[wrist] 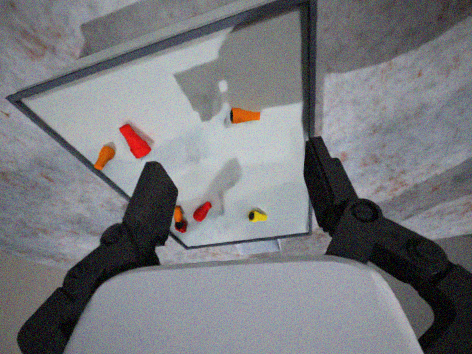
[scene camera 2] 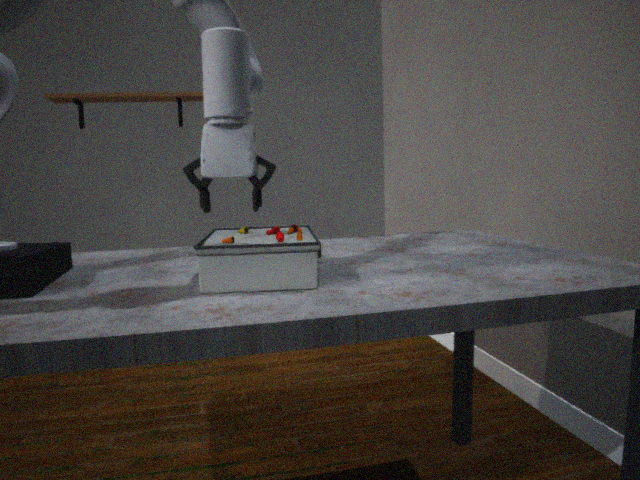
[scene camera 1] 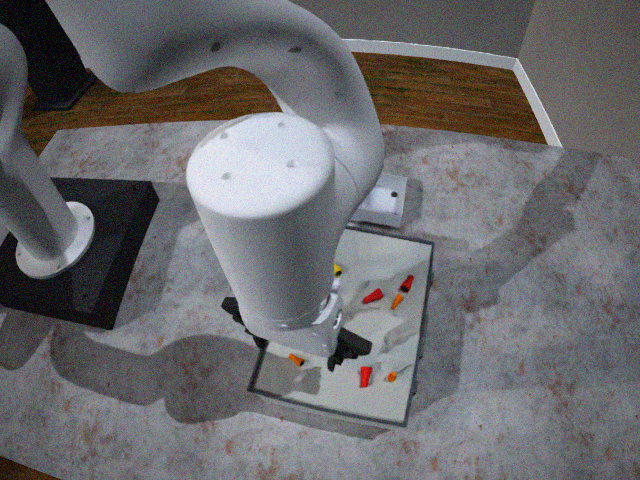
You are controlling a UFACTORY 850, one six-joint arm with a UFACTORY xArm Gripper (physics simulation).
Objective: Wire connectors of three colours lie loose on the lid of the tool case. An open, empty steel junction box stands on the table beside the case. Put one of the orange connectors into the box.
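My gripper (scene camera 2: pixel 231 209) (wrist: pixel 233 166) is open and empty, a little above the lid of the tool case (scene camera 1: pixel 382 410) (scene camera 2: pixel 258 271) (wrist: pixel 270 165). One orange connector (scene camera 1: pixel 296 360) (scene camera 2: pixel 227 240) (wrist: pixel 245 115) lies alone at the lid's near left in scene camera 1. A second orange connector (scene camera 1: pixel 391 376) (scene camera 2: pixel 299 234) (wrist: pixel 104 157) lies near the right edge, beside a red one. A third orange connector (scene camera 1: pixel 397 301) (scene camera 2: pixel 292 228) (wrist: pixel 178 215) lies close to another red one. The steel junction box (scene camera 1: pixel 385 204) (wrist: pixel 260 246) stands behind the case, partly hidden by the arm in scene camera 1.
Red connectors (scene camera 1: pixel 365 376) (scene camera 1: pixel 372 296) (scene camera 1: pixel 407 283) and a yellow connector (scene camera 1: pixel 337 269) (scene camera 2: pixel 243 229) (wrist: pixel 258 216) also lie on the lid. The arm's black base plate (scene camera 1: pixel 116 248) (scene camera 2: pixel 46 263) is at the left of the table. A wooden shelf (scene camera 2: pixel 129 97) is on the back wall.
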